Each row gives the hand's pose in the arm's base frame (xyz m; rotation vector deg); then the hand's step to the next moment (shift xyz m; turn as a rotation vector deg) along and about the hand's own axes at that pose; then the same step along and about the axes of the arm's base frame.
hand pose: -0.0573 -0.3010 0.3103 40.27 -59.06 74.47
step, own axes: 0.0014 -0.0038 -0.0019 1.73 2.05 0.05
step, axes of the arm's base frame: 0.0041 0.0016 0.0010 -2.08 1.05 1.32
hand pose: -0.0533 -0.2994 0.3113 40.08 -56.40 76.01
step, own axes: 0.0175 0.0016 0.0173 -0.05 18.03 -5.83
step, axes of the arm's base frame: -0.0054 -0.0069 0.0231 -16.65 7.72 -4.73
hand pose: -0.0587 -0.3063 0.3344 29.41 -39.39 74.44
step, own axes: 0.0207 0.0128 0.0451 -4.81 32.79 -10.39
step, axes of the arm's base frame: -0.0177 -0.0143 0.0459 -30.88 10.64 -11.81
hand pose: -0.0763 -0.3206 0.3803 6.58 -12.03 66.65
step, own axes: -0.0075 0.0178 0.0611 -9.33 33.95 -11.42
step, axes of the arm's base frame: -0.0256 -0.0118 0.0575 -33.55 7.24 -13.85
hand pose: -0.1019 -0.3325 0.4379 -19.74 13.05 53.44
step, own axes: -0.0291 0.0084 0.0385 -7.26 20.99 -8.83
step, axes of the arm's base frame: -0.0220 -0.0022 0.0437 -21.68 2.69 -9.69
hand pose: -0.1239 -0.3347 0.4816 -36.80 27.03 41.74
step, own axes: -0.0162 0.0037 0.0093 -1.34 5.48 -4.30
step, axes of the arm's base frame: -0.0118 0.0010 0.0149 -5.64 -0.40 -4.28
